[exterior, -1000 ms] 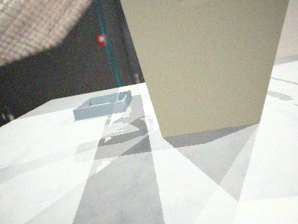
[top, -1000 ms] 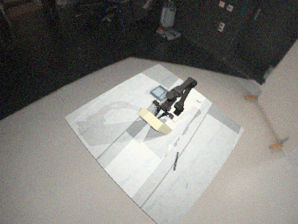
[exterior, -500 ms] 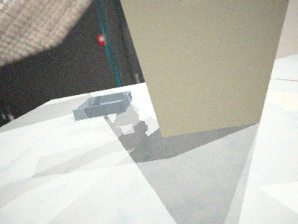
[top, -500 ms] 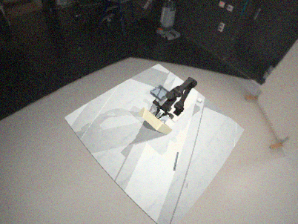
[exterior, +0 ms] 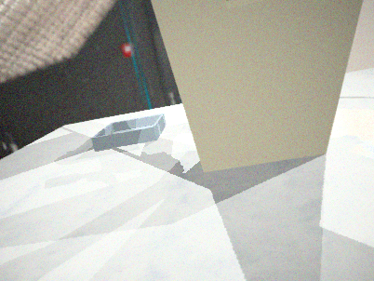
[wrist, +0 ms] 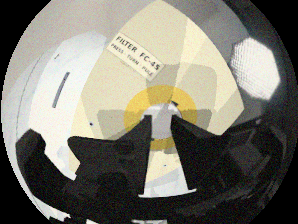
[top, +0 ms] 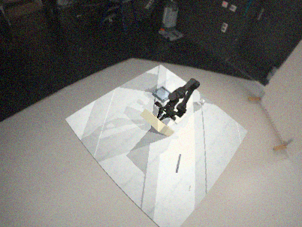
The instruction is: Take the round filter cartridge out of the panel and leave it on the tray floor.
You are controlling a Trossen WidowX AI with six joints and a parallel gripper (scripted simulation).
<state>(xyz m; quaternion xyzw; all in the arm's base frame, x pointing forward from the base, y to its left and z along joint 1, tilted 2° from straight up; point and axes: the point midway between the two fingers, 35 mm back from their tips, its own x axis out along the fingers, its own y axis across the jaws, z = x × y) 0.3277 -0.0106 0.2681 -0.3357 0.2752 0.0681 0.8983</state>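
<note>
Right now my gripper tip is 10 mm short of the round filter cartridge and 10 mm above it. Also, from my gripper tip: service panel 40 mm behind, 80 mm below; then tray 450 mm behind, 260 mm to the right, 250 mm below.
</note>
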